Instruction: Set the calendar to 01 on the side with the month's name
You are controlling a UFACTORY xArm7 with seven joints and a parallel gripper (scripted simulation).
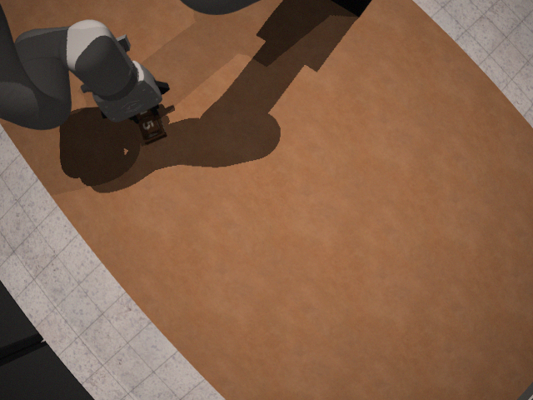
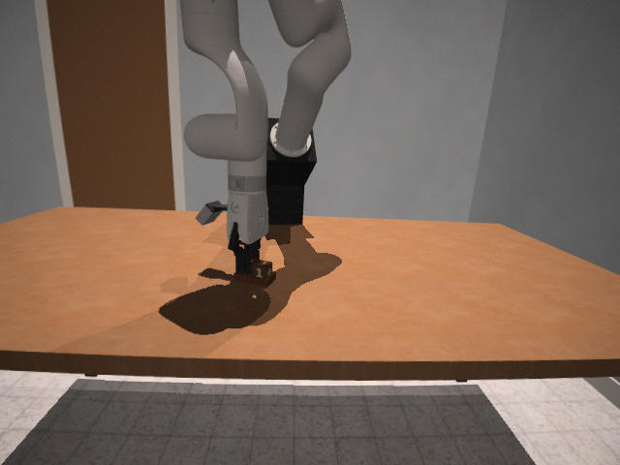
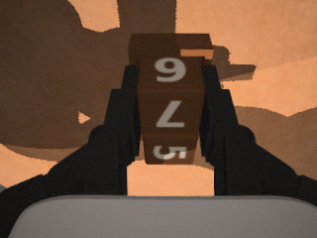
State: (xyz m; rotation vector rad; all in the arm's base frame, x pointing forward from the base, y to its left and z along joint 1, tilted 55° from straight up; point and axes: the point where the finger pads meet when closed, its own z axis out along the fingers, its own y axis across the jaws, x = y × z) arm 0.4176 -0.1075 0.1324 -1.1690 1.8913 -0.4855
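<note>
My hand is 1 cm above the cube. The rest, counted from my hand: calendar tray (3 cm below, 2 cm to the left, 1 cm ahead).
</note>
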